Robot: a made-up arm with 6 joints. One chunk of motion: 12 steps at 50 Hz.
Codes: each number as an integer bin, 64 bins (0 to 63) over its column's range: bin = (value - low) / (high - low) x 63, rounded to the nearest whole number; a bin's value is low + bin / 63 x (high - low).
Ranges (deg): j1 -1..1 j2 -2..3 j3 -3..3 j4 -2..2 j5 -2..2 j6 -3..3
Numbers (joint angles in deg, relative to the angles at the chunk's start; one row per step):
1: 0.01 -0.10 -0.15 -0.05 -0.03 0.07
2: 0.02 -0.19 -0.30 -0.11 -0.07 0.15
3: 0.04 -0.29 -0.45 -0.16 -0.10 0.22
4: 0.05 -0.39 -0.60 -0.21 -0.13 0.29
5: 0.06 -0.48 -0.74 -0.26 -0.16 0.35
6: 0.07 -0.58 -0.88 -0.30 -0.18 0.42
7: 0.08 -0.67 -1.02 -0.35 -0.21 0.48
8: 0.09 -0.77 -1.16 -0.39 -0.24 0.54
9: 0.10 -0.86 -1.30 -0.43 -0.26 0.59
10: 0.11 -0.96 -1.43 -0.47 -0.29 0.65
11: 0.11 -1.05 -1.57 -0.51 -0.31 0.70
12: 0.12 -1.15 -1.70 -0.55 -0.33 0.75
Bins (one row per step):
1: 32 24 30 31 31 32
2: 32 23 28 30 30 33
3: 33 22 27 29 30 34
4: 33 20 25 28 29 35
5: 33 19 24 27 29 35
6: 34 18 22 27 29 36
7: 34 17 21 26 28 37
8: 34 15 19 25 28 37
9: 35 14 18 25 27 38
10: 35 13 16 24 27 38
11: 35 12 15 23 27 39
12: 35 11 14 23 26 39

